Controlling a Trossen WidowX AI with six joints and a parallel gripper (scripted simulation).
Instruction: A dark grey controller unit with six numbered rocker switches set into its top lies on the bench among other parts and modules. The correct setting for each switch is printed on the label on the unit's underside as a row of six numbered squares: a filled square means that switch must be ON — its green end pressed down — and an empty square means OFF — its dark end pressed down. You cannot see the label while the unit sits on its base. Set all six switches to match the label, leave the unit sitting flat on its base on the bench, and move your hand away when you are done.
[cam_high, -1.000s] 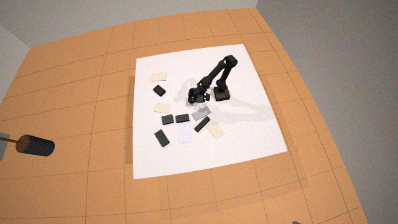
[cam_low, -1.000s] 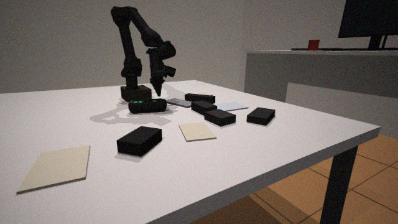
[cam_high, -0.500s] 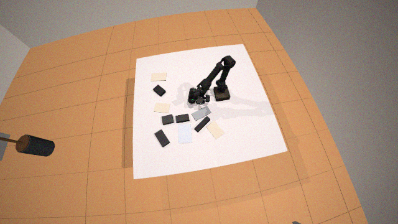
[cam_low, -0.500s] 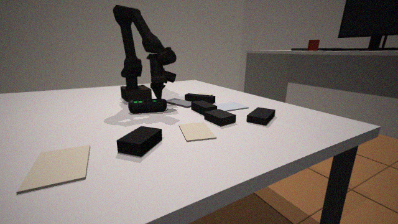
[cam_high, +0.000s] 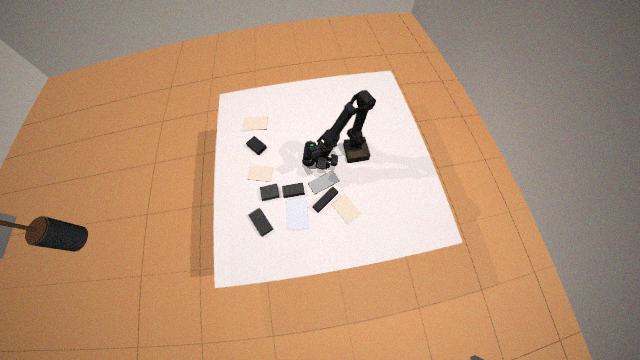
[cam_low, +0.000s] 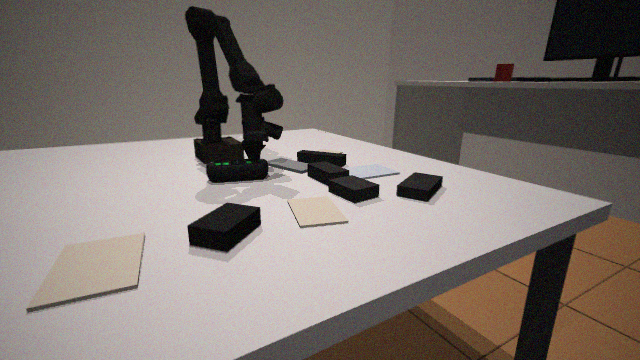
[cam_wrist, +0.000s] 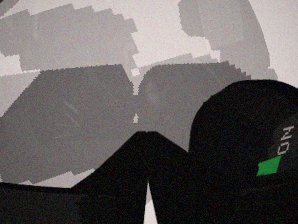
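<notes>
My gripper tip is now 120 mm to the right of the grey plate and 30 mm past it. The rest, counted from my gripper tip: long dark block 220 mm to the left, 30 mm behind, 10 mm above; then pale blue plate 290 mm to the left, 120 mm ahead.
</notes>
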